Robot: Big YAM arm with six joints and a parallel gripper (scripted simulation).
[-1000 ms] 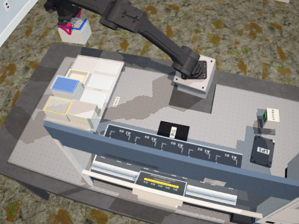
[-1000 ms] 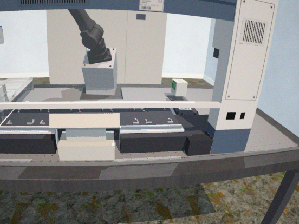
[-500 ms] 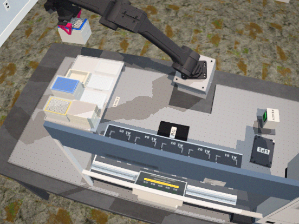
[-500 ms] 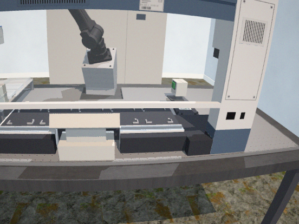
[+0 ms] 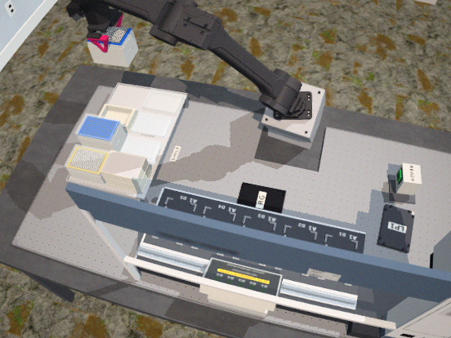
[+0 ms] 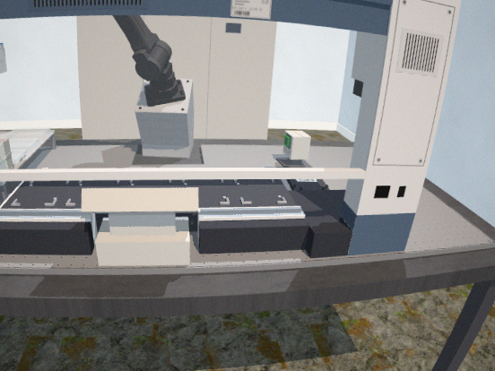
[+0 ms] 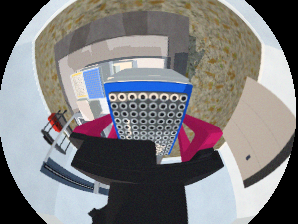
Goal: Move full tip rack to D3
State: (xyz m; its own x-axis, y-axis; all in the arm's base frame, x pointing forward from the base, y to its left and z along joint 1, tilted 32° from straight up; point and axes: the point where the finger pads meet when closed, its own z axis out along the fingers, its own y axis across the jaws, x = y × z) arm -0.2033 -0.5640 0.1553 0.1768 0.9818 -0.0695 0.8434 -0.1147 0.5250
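My hand is 1 cm to the right of the blue-framed tip rack. The rest, counted from my hand: shelf (28 cm below, 17 cm ahead, 3 cm to the left); cream reservoir (27 cm below, 10 cm ahead, 2 cm to the right); clear flat piece (27 cm below, 24 cm ahead, 9 cm to the left).
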